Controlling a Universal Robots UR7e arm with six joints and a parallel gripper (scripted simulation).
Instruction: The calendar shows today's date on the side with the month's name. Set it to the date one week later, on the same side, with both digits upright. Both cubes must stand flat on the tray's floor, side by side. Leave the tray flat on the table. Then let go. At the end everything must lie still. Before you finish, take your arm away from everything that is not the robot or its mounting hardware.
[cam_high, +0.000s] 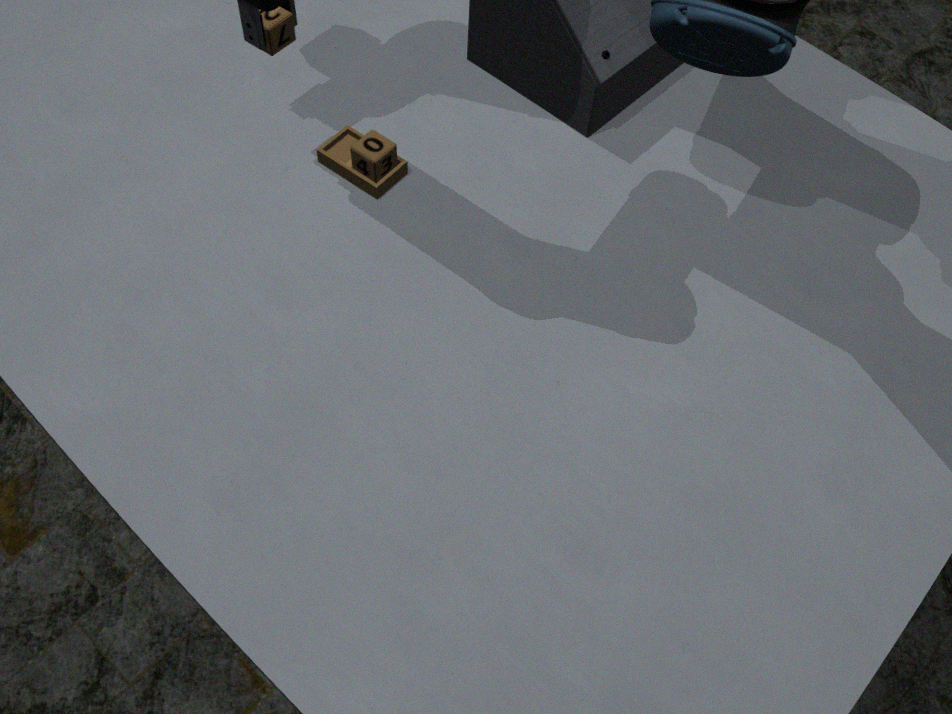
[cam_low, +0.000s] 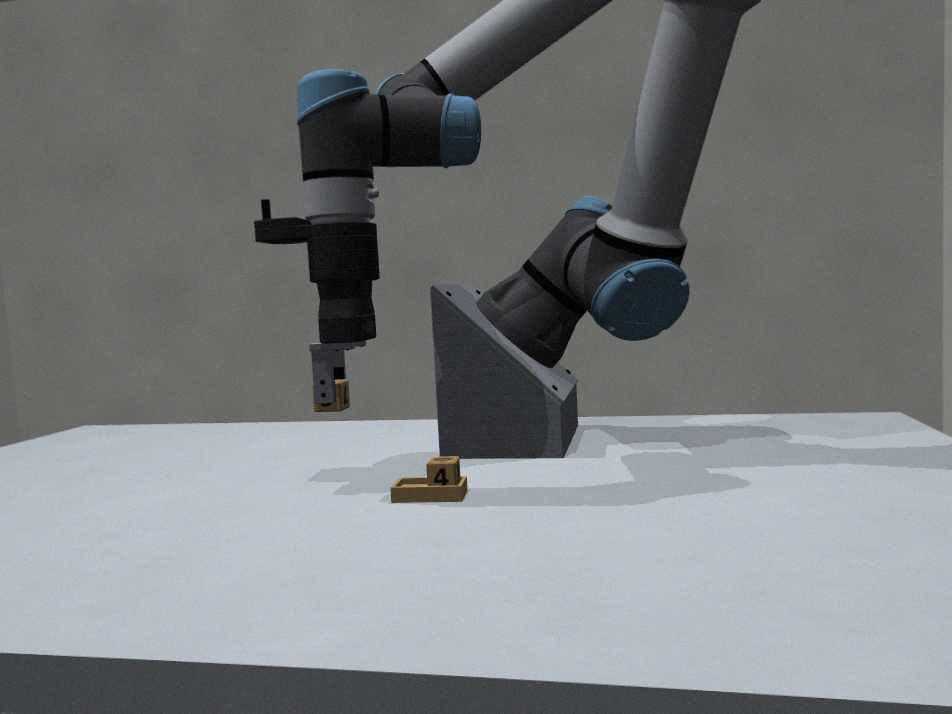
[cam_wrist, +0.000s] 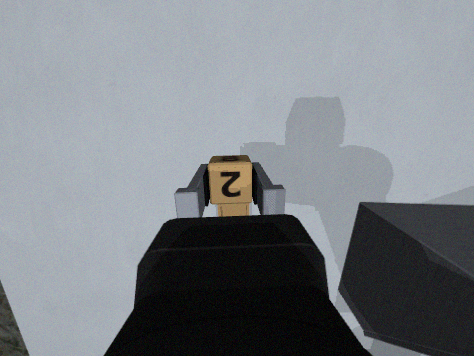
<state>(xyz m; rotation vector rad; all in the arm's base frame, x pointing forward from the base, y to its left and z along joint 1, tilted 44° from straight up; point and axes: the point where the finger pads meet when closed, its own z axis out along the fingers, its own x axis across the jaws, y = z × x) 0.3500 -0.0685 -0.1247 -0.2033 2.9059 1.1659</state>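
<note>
My hand is 2 cm past the wooden tray, 10 cm to the right of it and 12 cm above it.
</note>
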